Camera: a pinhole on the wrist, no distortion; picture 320 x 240 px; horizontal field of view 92.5 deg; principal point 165.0 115.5 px. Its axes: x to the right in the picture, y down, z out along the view. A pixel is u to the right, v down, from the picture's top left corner.
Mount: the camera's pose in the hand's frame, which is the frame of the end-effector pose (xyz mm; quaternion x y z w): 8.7 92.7 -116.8 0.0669 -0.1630 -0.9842 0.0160
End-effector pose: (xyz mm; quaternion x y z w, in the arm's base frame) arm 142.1 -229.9 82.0 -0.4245 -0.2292 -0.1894 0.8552
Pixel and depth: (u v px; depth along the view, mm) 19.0 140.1 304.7
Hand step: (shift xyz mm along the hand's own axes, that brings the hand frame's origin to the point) 255.2 159.0 221.5
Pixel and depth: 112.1 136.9 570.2
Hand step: 126.5 209.5 468.6
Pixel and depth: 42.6 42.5 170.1
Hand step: 119.3 230.9 33.7
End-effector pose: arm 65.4 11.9 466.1 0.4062 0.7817 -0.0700 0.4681
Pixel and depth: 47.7 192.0 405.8
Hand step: 262.9 46.8 368.6
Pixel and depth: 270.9 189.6 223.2
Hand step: -173.7 53.4 107.9
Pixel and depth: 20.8 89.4 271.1
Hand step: 224.0 236.4 154.8
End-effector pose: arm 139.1 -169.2 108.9 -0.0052 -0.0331 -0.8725 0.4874
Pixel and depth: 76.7 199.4 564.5
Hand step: 256.8 -2.7 553.7
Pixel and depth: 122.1 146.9 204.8
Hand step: 37.9 121.3 96.1
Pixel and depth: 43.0 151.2 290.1
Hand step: 198.5 133.5 206.4
